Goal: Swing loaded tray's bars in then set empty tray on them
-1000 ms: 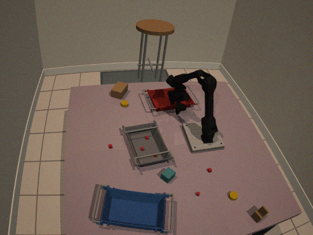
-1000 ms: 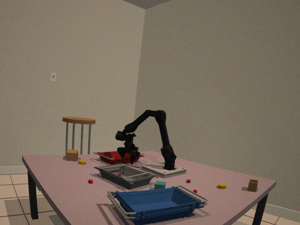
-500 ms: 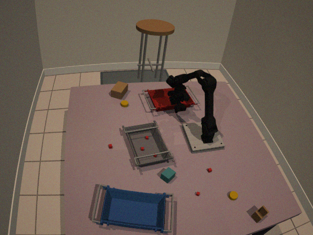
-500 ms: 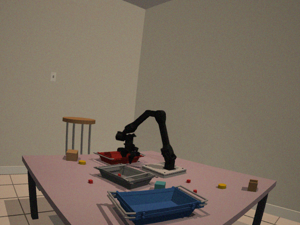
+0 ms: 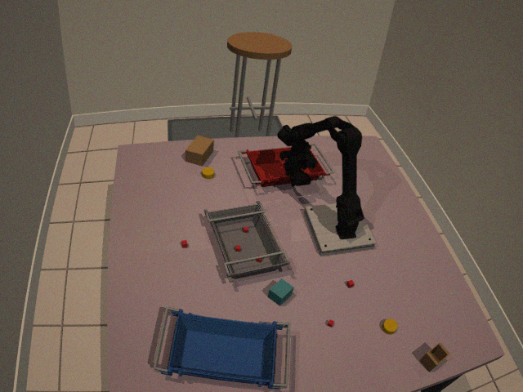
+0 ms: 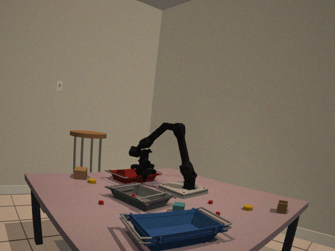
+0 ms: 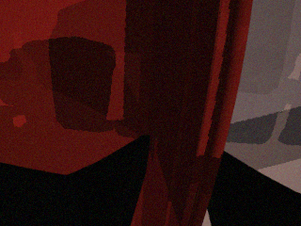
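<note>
Right now the red tray is 10 mm ahead of my gripper tip, 80 mm to the right of it and 30 mm above it. The rest, counted from my gripper tip: teal cube: 160 mm ahead, 510 mm to the left, 10 mm above; small brown box: 280 mm behind, 860 mm to the left; tan box: 350 mm ahead, 220 mm to the right, 20 mm above.
</note>
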